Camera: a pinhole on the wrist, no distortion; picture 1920 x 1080 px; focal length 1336.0 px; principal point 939.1 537.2 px. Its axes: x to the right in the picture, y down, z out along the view. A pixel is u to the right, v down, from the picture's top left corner.
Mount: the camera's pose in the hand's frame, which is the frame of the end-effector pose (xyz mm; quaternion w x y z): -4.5 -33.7 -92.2 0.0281 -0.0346 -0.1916 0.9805
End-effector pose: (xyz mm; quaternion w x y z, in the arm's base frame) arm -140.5 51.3 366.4 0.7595 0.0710 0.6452 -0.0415
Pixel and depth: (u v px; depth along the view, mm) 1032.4 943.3 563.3
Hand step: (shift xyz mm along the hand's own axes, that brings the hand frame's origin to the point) -95.1 -399.9 361.5
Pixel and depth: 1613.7 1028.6 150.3
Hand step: -94.2 -135.8 21.5
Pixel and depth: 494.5 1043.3 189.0
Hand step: 40.3 -174.9 59.0
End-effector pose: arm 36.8 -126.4 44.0 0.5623 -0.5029 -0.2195 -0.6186
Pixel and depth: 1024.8 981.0 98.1
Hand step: -19.8 -100.1 -14.2
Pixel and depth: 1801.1 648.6 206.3
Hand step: -154.0 -117.6 84.4
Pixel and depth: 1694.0 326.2 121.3
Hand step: -81.5 -56.6 23.2
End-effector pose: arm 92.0 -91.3 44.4 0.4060 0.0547 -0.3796 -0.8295
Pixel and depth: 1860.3 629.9 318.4
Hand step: -249.1 -158.1 181.2
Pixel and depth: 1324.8 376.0 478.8
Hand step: -177.4 -149.8 364.2
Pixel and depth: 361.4 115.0 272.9
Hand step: 95.2 -64.0 199.3
